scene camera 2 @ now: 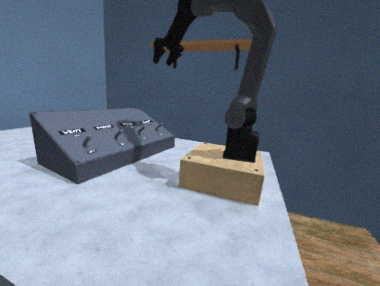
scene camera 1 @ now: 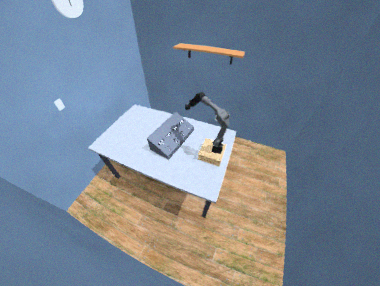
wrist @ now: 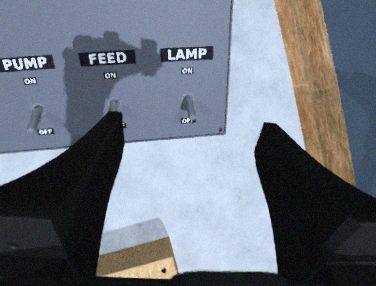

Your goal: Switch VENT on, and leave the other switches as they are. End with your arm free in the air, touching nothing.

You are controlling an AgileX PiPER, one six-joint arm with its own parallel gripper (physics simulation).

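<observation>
The grey sloped switch panel (scene camera 1: 165, 132) (scene camera 2: 100, 117) (wrist: 30, 25) stands on the table. The VENT switch (scene camera 2: 87, 142) is at its near end in scene camera 2, its lever leaning like PUMP's; VENT does not show in the wrist view. The PUMP lever (scene camera 2: 118, 136) (wrist: 35, 119) and LAMP lever (scene camera 2: 159, 128) (wrist: 189, 107) tilt toward OFF. The FEED lever (wrist: 114, 105) is partly hidden by the left finger. My gripper (scene camera 1: 188, 106) (scene camera 2: 165, 63) (wrist: 192, 133) is open and empty, high in the air above the panel's LAMP end, touching nothing.
My arm's base stands on a wooden block (scene camera 1: 205, 155) (scene camera 2: 220, 180) (wrist: 155, 266) beside the panel on the pale table (scene camera 1: 115, 140) (scene camera 2: 150, 225) (wrist: 200, 200). An orange shelf (scene camera 1: 210, 50) (scene camera 2: 215, 45) is on the wall behind. The arm's shadow falls across the panel.
</observation>
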